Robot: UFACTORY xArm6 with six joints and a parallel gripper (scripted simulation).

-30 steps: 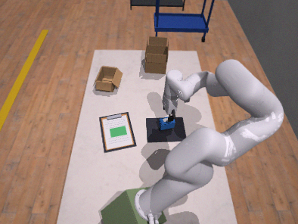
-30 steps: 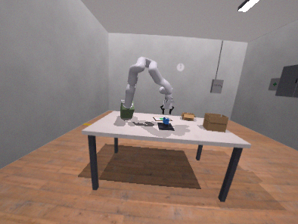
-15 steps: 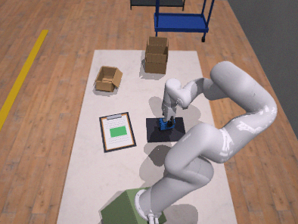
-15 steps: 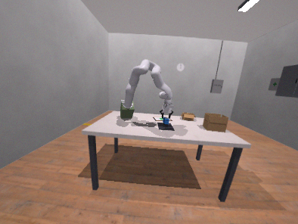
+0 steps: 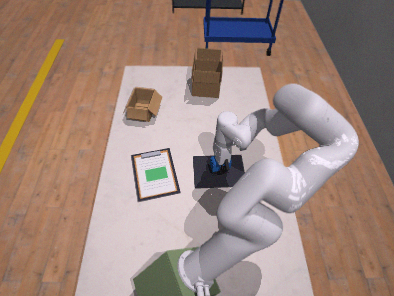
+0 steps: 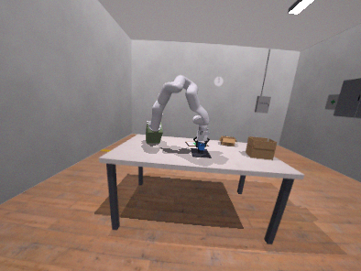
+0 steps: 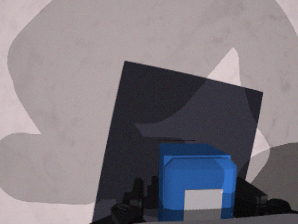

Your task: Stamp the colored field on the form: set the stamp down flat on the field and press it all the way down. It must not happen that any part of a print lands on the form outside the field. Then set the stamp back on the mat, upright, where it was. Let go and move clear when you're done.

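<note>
My hand is 2 cm above the blue stamp. Round my hand: dark mat 7 cm below; clipboard 29 cm to the left, 7 cm below, 3 cm ahead.
</note>
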